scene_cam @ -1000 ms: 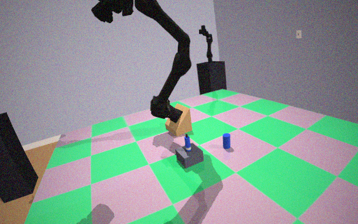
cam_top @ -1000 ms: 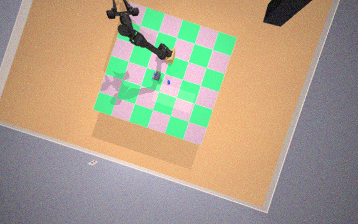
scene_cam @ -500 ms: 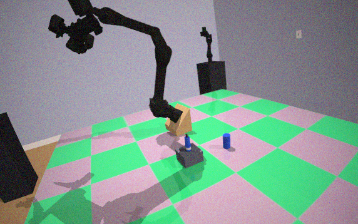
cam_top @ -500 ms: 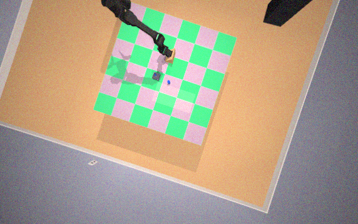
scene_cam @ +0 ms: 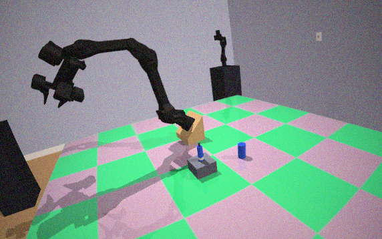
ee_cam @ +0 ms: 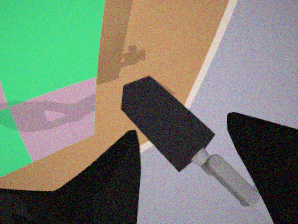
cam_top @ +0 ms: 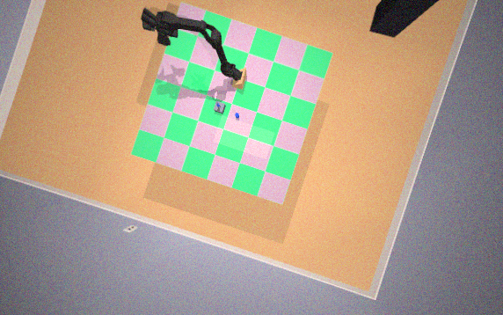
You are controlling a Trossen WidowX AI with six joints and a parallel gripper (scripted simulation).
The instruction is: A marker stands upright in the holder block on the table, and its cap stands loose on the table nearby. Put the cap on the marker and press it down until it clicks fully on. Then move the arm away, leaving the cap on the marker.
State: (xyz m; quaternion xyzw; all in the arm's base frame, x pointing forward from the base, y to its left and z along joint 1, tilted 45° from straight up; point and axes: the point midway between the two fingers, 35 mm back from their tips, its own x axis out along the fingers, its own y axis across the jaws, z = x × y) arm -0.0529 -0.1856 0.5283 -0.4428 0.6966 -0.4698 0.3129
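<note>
The blue cap is 58 cm to the left of my gripper tip, 35 cm ahead of it and 26 cm below it.
</note>
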